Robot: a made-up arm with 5 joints.
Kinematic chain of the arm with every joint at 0, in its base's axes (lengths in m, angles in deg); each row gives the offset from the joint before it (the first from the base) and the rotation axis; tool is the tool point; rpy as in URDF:
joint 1: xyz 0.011 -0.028 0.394 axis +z
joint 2: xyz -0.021 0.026 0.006 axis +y
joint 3: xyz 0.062 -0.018 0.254 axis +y
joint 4: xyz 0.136 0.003 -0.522 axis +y
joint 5: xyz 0.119 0 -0.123 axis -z
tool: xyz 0.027 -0.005 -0.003 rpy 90 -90 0
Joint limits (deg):
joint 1: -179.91..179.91
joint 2: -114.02..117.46
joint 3: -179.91..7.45
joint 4: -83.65..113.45
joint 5: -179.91..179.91
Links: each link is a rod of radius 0.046 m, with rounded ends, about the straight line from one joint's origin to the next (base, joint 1, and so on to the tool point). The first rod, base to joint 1, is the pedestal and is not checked.
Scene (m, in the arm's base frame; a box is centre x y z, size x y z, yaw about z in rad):
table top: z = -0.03
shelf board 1: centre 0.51 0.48 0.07 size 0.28 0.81 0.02 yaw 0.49
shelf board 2: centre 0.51 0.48 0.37 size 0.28 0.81 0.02 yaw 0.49
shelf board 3: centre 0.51 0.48 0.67 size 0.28 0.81 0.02 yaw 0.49
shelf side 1: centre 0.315 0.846 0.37 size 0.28 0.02 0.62 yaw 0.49
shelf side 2: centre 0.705 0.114 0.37 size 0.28 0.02 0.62 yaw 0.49
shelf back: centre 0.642 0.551 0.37 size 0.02 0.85 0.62 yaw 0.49
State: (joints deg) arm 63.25 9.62 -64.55 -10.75 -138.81
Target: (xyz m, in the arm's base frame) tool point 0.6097 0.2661 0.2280
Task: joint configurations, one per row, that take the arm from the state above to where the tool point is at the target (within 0.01 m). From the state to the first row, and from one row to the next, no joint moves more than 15 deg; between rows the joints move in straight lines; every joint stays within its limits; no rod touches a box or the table.
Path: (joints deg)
1: 73.19 10.26 -60.07 -22.00 -142.10
2: 83.13 10.90 -55.58 -33.26 -145.38
3: 93.07 11.54 -51.10 -44.51 -148.67
4: 103.01 12.18 -46.62 -55.76 -151.95
5: 89.20 8.01 -38.95 -55.29 -149.92
6: 75.39 3.84 -31.28 -54.83 -147.88
7: 61.58 -0.33 -23.61 -54.36 -145.85
8: 47.76 -4.50 -15.94 -53.90 -143.82
9: 33.95 -8.67 -8.27 -53.43 -141.78
10: 20.14 -12.84 -0.60 -52.96 -139.75
11: 20.96 -5.31 -12.81 -42.08 -139.93
12: 21.77 2.21 -25.03 -31.20 -140.11
13: 22.59 9.74 -37.25 -20.31 -140.29
14: 23.41 17.27 -49.46 -9.43 -140.47

